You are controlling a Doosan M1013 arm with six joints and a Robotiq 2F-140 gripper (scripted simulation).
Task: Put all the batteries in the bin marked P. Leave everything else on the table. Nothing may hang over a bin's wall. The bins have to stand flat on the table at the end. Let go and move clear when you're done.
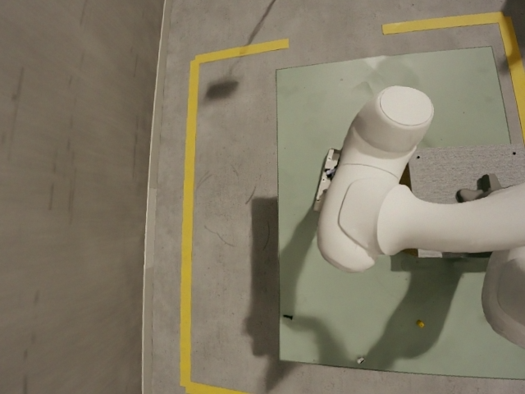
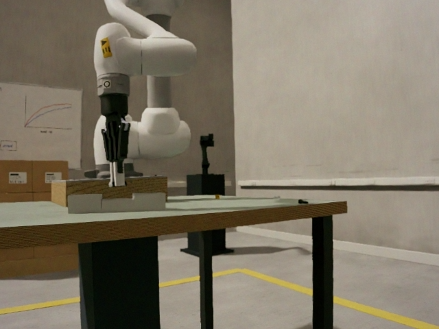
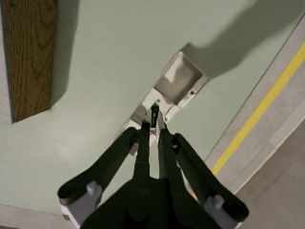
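My hand is 90 mm above the thin green stick. Round my hand: small black screw (210 mm ahead, 520 mm to the left, 100 mm below); small white piece (50 mm behind, 670 mm to the left, 90 mm below); yellow piece (270 mm behind, 540 mm to the left, 90 mm below).
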